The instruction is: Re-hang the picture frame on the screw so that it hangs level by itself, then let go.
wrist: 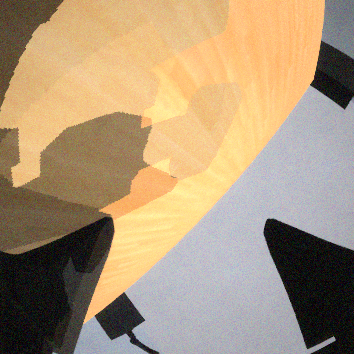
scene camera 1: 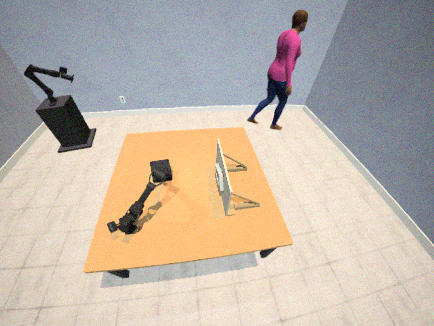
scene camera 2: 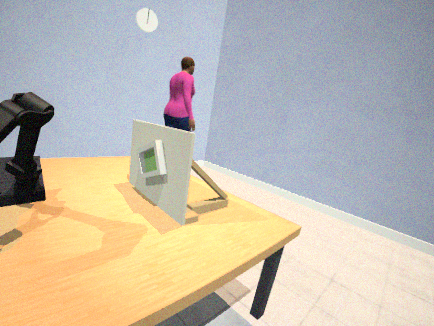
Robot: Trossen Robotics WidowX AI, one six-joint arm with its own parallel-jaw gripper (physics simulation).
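Places are measured from the arm's base along level axes (x ahead, y left, z up), in centimetres.
Pixels of known places: gripper, between the fingertips: (wrist: 191, 227); arm's base, origin of its link: (scene camera 2: 25, 179).
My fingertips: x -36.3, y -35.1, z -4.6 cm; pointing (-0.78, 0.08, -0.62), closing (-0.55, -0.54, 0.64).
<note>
Ahead of a thing's pixels: the offset from my fingertips to its top centre. "*": to the spot under its first point. Level surfaces: height alone.
The picture frame (scene camera 1: 219, 178) (scene camera 2: 160, 158), white with a green picture, is against the front of the upright pale board @[* dy +0.0, dx +74.5, dz +16.5 cm] (scene camera 1: 224, 187) (scene camera 2: 175, 172). In the scene camera 2 view its top edge slopes up to the right while the board's top edge slopes down, so it looks tilted. The screw is hidden. My gripper (wrist: 191, 227) is open, with no object between its fingers. It is over the left front part of the table, well away from the frame, and does not show in the scene camera 2 view.
The board stands on the wooden table @[dz -3.3 cm] (scene camera 1: 175, 240) (scene camera 2: 225, 250), with two brown braces @[* dy -9.2, dx +89.6, dz +0.4 cm] (scene camera 1: 246, 205) (scene camera 2: 210, 182) behind it. My arm's black base (scene camera 1: 161, 167) (scene camera 2: 22, 190) is on the table left of the board. A person in pink (scene camera 1: 286, 55) (scene camera 2: 179, 95) walks beyond the table. Another arm stands on a black pedestal (scene camera 1: 67, 122).
</note>
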